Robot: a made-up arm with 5 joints. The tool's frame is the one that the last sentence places.
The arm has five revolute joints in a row. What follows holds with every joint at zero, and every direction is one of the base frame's. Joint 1 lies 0.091 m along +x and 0.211 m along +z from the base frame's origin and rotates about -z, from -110 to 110 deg. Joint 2 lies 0.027 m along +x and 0.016 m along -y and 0.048 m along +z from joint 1 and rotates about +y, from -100 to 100 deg. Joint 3 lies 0.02 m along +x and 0.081 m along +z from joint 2 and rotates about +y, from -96.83 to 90.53 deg. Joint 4 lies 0.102 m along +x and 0.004 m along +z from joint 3 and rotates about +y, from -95 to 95 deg. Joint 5 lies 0.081 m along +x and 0.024 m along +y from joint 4 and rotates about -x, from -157.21 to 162.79 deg. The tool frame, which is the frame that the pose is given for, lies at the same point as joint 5; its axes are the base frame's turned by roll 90, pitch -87.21 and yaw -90 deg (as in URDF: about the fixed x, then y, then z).
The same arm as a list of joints. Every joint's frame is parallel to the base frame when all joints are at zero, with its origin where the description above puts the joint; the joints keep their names.
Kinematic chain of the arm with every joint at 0, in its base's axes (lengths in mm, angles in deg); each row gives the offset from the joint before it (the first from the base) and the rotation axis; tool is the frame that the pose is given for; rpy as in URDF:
joint 1: xyz 91 0 211 axis -z
joint 2: xyz 27 -16 48 axis +y
joint 3: xyz 20 0 81 axis +y
joint 4: xyz 102 0 4 axis +y
joint 5: xyz 81 24 0 axis -x
tool: xyz 0 0 0 rpy 90 -87.21 -90
Joint limits (deg, base to tool): -110..110 -100..100 -96.83..90.53 -95..95 -157.21..162.79

